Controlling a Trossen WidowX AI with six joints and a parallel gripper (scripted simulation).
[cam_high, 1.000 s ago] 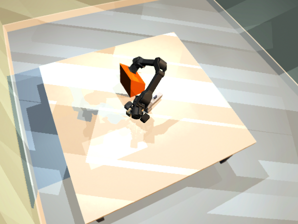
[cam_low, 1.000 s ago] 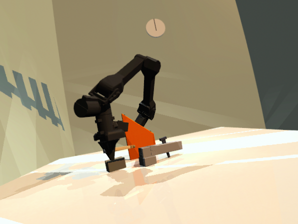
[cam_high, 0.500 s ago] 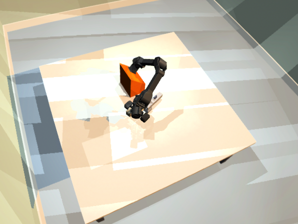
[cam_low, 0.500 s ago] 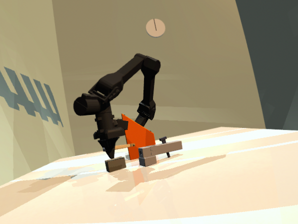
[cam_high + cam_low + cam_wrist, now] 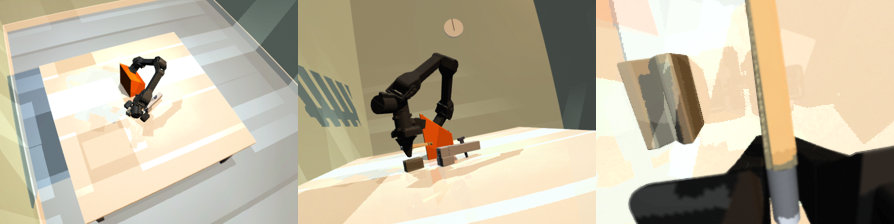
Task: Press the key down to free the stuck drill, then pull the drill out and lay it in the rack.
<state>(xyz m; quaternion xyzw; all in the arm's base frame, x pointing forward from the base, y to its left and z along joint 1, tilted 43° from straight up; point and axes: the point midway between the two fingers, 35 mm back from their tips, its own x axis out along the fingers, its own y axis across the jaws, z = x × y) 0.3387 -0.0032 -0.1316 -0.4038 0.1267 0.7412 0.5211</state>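
The drill is 20 mm behind my gripper tip, 30 mm to the left of it and 30 mm above it. From my gripper tip the other things lie so: t-shaped key: 110 mm behind, 190 mm to the left, 10 mm below; then rack block: 80 mm behind, 10 mm to the right, 40 mm below; then housing block: 100 mm behind, 170 mm to the left, 30 mm below.
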